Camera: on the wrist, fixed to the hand. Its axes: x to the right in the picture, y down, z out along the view.
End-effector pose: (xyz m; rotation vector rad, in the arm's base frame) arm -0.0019 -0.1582 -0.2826 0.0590 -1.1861 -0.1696
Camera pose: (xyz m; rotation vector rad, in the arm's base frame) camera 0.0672 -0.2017 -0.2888 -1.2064 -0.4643 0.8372
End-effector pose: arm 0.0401 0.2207 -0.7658 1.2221 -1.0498 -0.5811
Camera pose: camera 0.1180 0.2199 -0.7910 -0.1389 -1.0283 0.5683
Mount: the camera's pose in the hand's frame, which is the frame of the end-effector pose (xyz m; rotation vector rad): 0.0266 -0.0367 -0.0682 -0.5469 0.4392 1.5357
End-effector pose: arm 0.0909 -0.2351 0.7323 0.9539 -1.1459 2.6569
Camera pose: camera 0.0466 -0.1663 0.7351 0.5749 1.6702 -1.4613
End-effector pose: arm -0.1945 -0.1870 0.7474 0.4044 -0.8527 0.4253
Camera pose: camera -0.1172 -0.1785 0.7216 -0.9375 -0.6643 1.5635
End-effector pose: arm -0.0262 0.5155 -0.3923 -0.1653 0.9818 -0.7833
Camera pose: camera -0.0913 0.4859 -0.4323 0.3070 1.3547 0.9012
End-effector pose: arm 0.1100 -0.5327 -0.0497 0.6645 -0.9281 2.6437
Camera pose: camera 0.0785 -0.4586 -0.0644 0.6881 1.4142 -1.6601
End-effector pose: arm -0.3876 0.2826 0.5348 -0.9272 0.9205 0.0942
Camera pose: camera -0.3985 0.2025 0.5216 -0.5178 1.9051 1.5537
